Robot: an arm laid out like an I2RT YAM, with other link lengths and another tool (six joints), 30 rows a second.
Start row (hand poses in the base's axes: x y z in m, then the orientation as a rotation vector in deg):
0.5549, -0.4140, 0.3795, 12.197, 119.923, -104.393
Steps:
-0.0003, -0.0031, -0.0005, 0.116, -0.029, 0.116
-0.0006, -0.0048, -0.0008, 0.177, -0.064, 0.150
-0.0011, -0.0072, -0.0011, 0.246, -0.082, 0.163
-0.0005, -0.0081, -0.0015, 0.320, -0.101, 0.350
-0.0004, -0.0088, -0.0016, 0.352, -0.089, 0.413
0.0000, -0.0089, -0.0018, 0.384, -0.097, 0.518
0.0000, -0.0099, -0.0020, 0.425, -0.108, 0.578
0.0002, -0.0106, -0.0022, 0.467, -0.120, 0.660
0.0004, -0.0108, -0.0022, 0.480, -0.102, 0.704
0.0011, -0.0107, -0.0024, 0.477, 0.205, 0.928
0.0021, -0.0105, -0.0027, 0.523, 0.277, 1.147
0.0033, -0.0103, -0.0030, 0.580, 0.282, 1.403
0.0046, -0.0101, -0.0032, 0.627, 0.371, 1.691
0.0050, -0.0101, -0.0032, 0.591, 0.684, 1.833
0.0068, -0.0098, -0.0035, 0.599, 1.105, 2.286
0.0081, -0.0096, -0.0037, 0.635, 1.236, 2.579
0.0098, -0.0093, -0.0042, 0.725, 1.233, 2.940
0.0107, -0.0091, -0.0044, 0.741, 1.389, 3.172
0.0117, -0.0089, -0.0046, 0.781, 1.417, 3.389
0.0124, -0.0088, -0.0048, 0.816, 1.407, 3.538
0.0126, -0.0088, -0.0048, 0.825, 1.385, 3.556
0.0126, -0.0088, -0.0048, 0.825, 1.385, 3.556
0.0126, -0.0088, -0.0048, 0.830, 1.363, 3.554
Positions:
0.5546, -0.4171, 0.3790, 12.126, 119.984, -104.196
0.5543, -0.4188, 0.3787, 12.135, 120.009, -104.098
0.5538, -0.4212, 0.3784, 12.155, 120.059, -104.012
0.5544, -0.4221, 0.3780, 11.988, 120.067, -103.822
0.5545, -0.4228, 0.3779, 11.917, 120.089, -103.759
0.5549, -0.4229, 0.3777, 11.819, 120.086, -103.663
0.5549, -0.4239, 0.3775, 11.774, 120.102, -103.582
0.5551, -0.4246, 0.3773, 11.706, 120.112, -103.487
0.5553, -0.4248, 0.3773, 11.647, 120.124, -103.457
0.5560, -0.4247, 0.3771, 11.137, 120.268, -103.475
0.5570, -0.4245, 0.3768, 10.850, 120.301, -103.337
0.5582, -0.4243, 0.3765, 10.584, 120.289, -103.134
0.5595, -0.4241, 0.3763, 10.209, 120.314, -102.961
0.5599, -0.4241, 0.3763, 9.774, 120.450, -103.061
0.5617, -0.4238, 0.3760, 8.920, 120.612, -102.984
0.5630, -0.4236, 0.3758, 8.500, 120.651, -102.837
0.5647, -0.4233, 0.3753, 8.140, 120.631, -102.534
0.5656, -0.4231, 0.3751, 7.759, 120.683, -102.453
0.5666, -0.4229, 0.3749, 7.513, 120.676, -102.298
0.5673, -0.4228, 0.3747, 7.371, 120.659, -102.170
0.5675, -0.4228, 0.3747, 7.374, 120.648, -102.141
0.5675, -0.4228, 0.3747, 7.374, 120.648, -102.141
0.5675, -0.4228, 0.3747, 7.397, 120.639, -102.127

